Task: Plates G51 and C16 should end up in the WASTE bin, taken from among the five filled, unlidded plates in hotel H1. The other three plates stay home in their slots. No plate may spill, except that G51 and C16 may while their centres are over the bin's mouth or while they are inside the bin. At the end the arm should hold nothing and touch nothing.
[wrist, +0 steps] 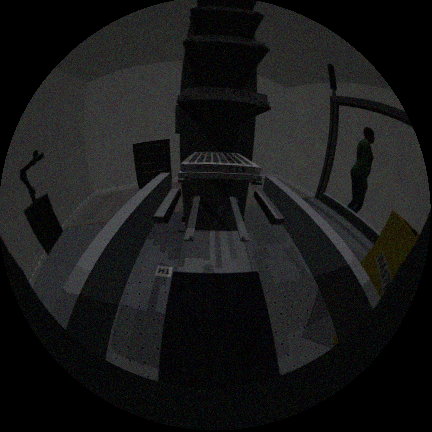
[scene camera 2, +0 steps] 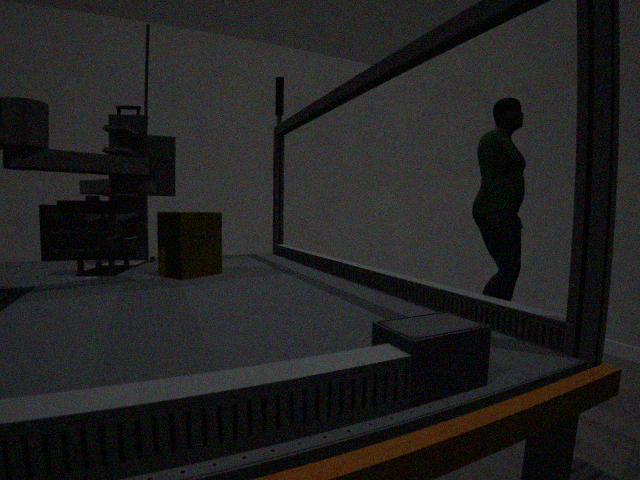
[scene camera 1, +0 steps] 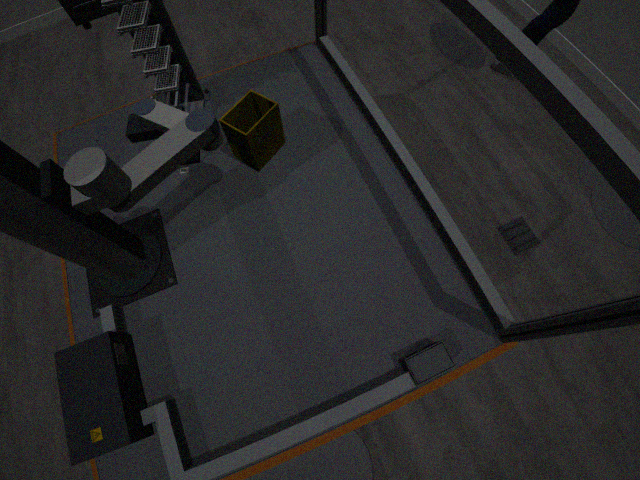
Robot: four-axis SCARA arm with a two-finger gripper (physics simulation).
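Hotel H1 is a dark tower behind the arm. Its well-patterned plates stand stepped one above another in scene camera 1. In the wrist view one plate lies in a low slot straight ahead, its label too dim to read surely; higher shelves show from below. My gripper is shut and empty; its two fingers point at the hotel, spaced apart, low in front of that plate. In the scene views the arm and darkness hide the fingers. The yellow WASTE bin stands right of the hotel.
The arm's long link reaches beside the bin. A fence rail runs along the right. A dark box stands at the front corner, a cabinet at left. A person stands beyond the fence.
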